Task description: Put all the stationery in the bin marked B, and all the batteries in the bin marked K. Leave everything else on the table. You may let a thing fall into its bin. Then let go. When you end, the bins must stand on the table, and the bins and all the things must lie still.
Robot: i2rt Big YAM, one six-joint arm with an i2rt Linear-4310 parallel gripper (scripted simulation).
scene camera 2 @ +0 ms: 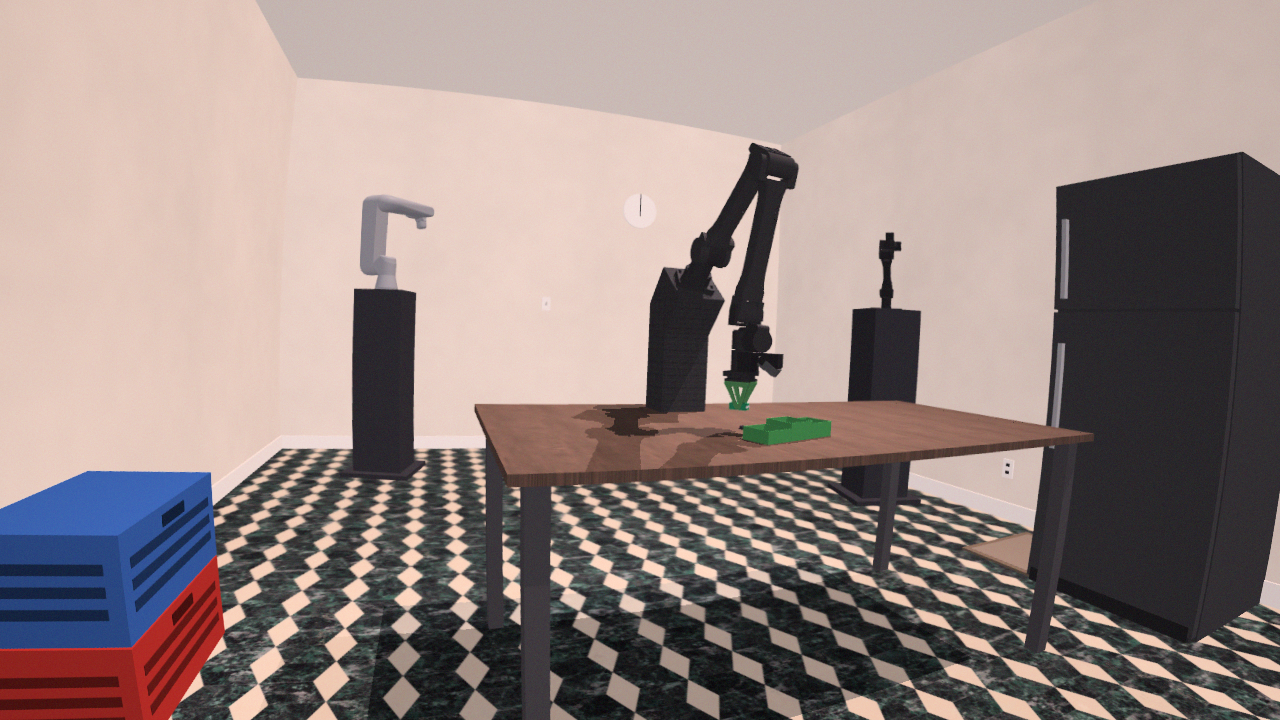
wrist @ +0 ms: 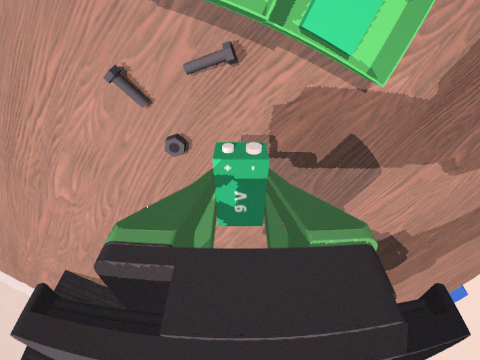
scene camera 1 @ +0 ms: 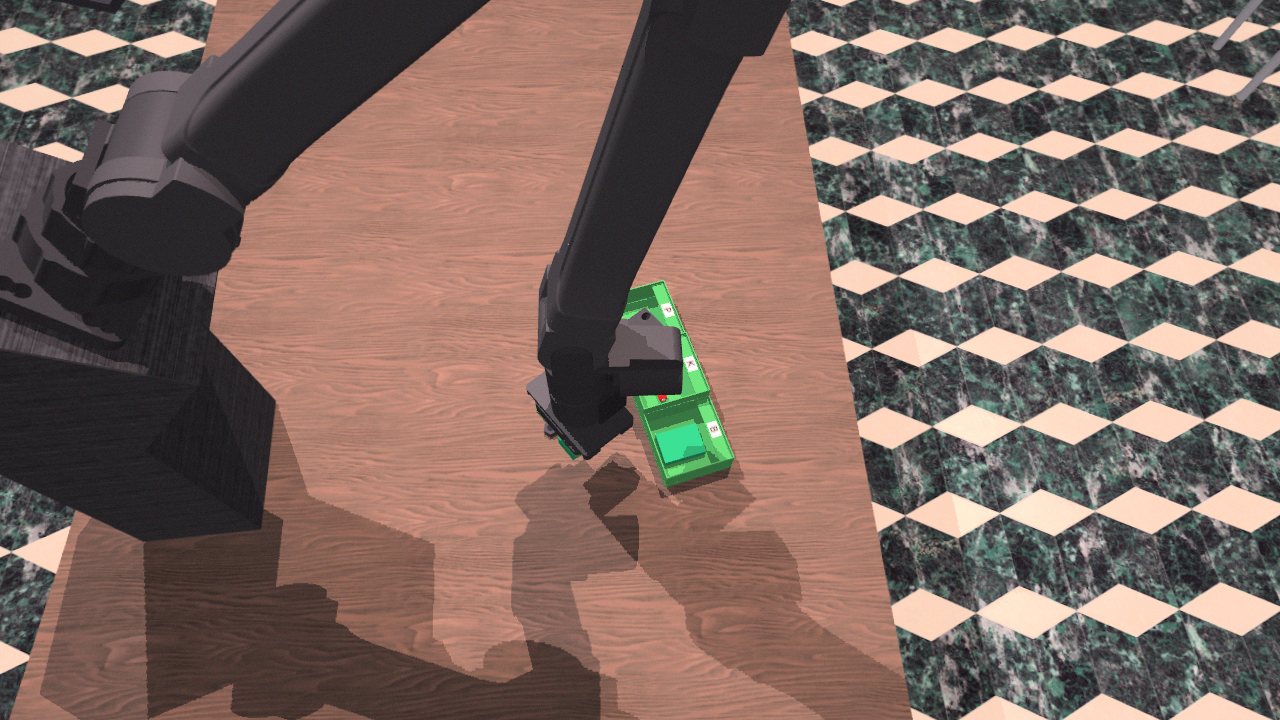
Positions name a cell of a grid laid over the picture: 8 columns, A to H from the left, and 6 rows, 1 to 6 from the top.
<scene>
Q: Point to a joined green bins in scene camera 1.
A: E4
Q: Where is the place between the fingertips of my gripper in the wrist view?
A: E3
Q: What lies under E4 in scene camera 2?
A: My gripper.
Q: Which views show my gripper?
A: Scene camera 2, the wrist view and scene camera 1: all of them.
</scene>
